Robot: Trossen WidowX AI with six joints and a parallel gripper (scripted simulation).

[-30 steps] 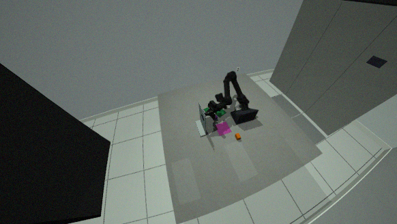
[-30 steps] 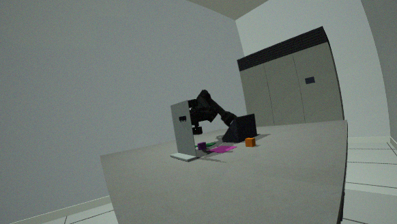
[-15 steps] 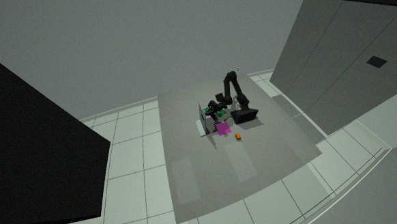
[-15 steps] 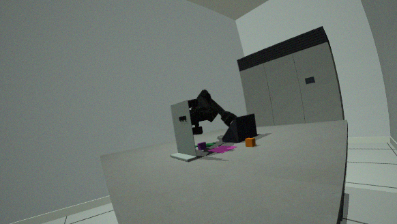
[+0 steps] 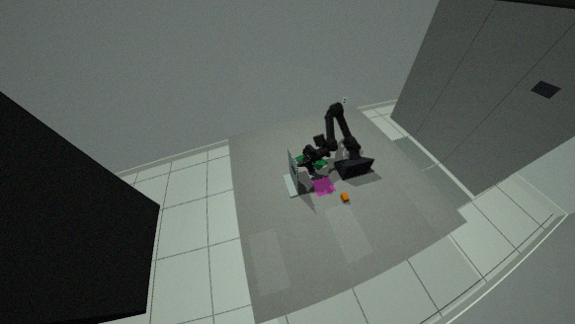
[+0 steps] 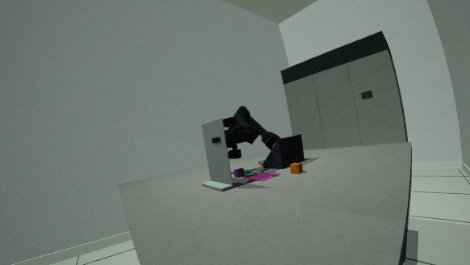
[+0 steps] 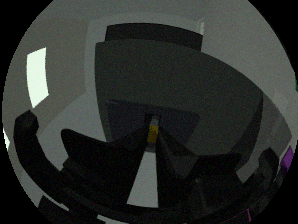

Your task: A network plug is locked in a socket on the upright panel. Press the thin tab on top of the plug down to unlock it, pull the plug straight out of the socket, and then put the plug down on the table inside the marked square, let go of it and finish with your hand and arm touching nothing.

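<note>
Now: the magenta square 19 cm below my gripper tip, 13 cm behind it and 9 cm to the left of it. From my gripper tip the other things lie so: network plug 1 cm ahead; then grey panel 7 cm below, 4 cm ahead, 1 cm to the left.
</note>
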